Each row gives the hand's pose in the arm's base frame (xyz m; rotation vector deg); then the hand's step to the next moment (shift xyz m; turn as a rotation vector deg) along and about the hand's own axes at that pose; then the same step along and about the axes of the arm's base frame.
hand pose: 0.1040 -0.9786 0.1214 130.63 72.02 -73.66
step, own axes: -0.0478 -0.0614 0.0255 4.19 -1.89 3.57
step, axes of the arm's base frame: -0.0741 -0.0044 0.0346 -2.53 1.50 -5.02
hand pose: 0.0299 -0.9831 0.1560 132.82 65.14 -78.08
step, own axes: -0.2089 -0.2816 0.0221 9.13 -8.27 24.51
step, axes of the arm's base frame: -0.2717 0.0724 0.2107 -19.28 -2.86 -19.30
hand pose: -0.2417 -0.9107 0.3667 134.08 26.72 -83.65
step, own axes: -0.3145 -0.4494 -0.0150 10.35 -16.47 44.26
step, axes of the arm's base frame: -0.3202 0.3758 0.2395 -38.07 -4.38 -29.48
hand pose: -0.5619 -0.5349 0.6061 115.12 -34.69 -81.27
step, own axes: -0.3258 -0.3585 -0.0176 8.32 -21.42 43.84
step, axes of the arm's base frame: -0.0803 0.4773 -0.0266 -38.20 0.61 -31.46
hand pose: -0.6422 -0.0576 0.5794 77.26 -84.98 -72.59
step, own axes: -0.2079 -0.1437 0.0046 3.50 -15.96 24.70
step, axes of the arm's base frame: 0.0637 0.2118 -0.1225 -20.40 1.69 -21.40
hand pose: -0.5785 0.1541 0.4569 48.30 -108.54 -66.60
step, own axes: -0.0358 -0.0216 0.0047 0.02 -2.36 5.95
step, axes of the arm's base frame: 0.0173 0.0235 -0.0303 -4.72 1.64 -4.00
